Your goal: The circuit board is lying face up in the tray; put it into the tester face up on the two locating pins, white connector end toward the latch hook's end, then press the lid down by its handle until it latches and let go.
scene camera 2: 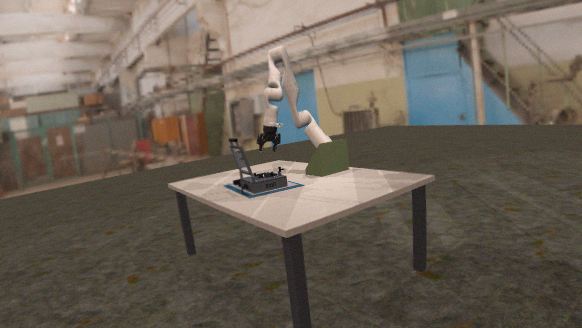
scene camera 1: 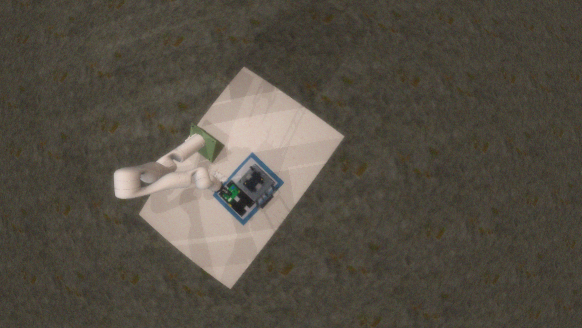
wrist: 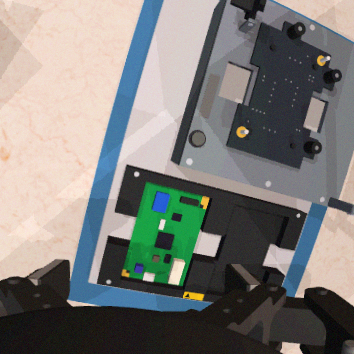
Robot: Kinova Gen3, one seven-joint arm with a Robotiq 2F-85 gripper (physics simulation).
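Where they show: gripper, between the fingertips: (scene camera 2: 267,151) (scene camera 1: 223,188) (wrist: 147,279); arm's base, origin of its link: (scene camera 2: 328,151) (scene camera 1: 200,140).
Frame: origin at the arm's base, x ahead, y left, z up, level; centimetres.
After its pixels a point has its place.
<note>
The green circuit board (scene camera 1: 232,192) {x 36.1, y -15.4, z -9.8 cm} (wrist: 167,235) {x 35.9, y -16.2, z -9.5 cm} lies face up in the left part of the black tray (wrist: 129,187) {x 31.2, y -11.4, z -9.0 cm}. Its large white connector (wrist: 176,271) {x 37.5, y -20.2, z -9.0 cm} is at the end nearest the gripper in the wrist view. My gripper (scene camera 2: 268,150) {x 32.4, y -13.8, z 4.6 cm} (wrist: 147,279) {x 32.4, y -13.8, z 4.6 cm} is open and empty, raised above the tray's near side. The grey tester (scene camera 2: 275,185) {x 43.9, y 8.5, z -9.5 cm} (wrist: 225,172) {x 39.7, y -8.2, z -5.8 cm} stands beside the tray, its dark nest (wrist: 280,110) {x 43.7, y -1.6, z -4.9 cm} bare. Two locating pins (wrist: 242,132) {x 40.0, y -4.3, z -4.2 cm} (wrist: 322,60) {x 47.1, y 4.0, z -4.5 cm} with yellow bases stand up in it. The lid (scene camera 2: 242,161) {x 56.5, y 1.5, z 4.4 cm} is raised, its handle (scene camera 2: 233,141) {x 59.4, y 0.5, z 14.5 cm} at the top. The black latch hook (wrist: 248,7) {x 38.1, y 5.7, z -2.6 cm} is partly cut off.
Tester and tray stand on a blue-bordered mat (scene camera 1: 224,203) {x 35.7, y -25.5, z -11.6 cm} (scene camera 2: 297,185) {x 32.9, y 11.6, z -11.5 cm} (wrist: 107,145) {x 28.3, y -7.6, z -11.6 cm} on the pale table (scene camera 1: 300,135) {x 49.9, y 43.0, z -11.8 cm} (scene camera 2: 350,195) {x 32.5, y 48.7, z -11.8 cm}. The green arm mount (scene camera 1: 212,150) {x 11.0, y 0.0, z -0.3 cm} (scene camera 2: 330,157) {x 4.8, y 6.5, z -2.3 cm} stands at the table's edge. The raised lid stands on the tester's side away from the arm mount.
</note>
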